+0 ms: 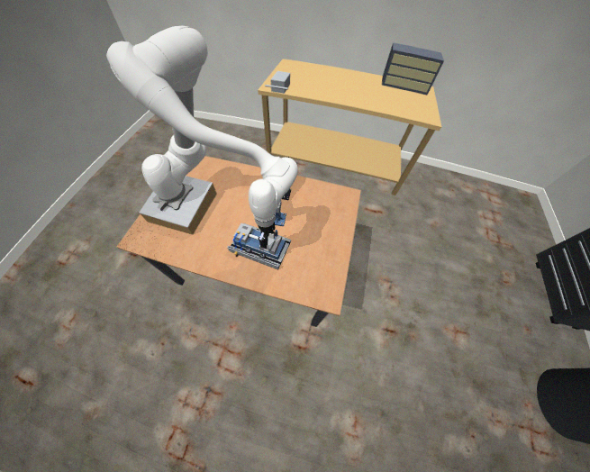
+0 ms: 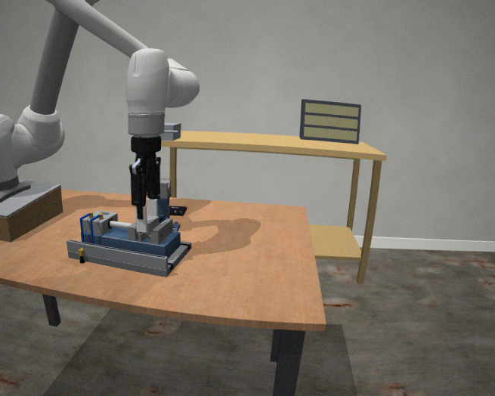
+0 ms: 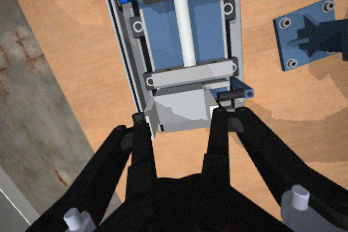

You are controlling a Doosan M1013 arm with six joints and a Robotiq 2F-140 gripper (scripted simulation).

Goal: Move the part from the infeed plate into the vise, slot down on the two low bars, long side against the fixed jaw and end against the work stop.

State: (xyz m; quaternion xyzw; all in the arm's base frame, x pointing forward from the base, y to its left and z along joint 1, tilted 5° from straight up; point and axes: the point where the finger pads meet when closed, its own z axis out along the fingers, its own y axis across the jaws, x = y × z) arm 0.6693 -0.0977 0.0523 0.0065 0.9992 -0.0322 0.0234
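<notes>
My hand is 3 cm above the part. Round my hand: work stop (7 cm to the left, 3 cm below); then moving jaw (4 cm below, 3 cm behind, 2 cm to the left); then fixed jaw (4 cm below, 3 cm ahead, 2 cm to the left).
</notes>
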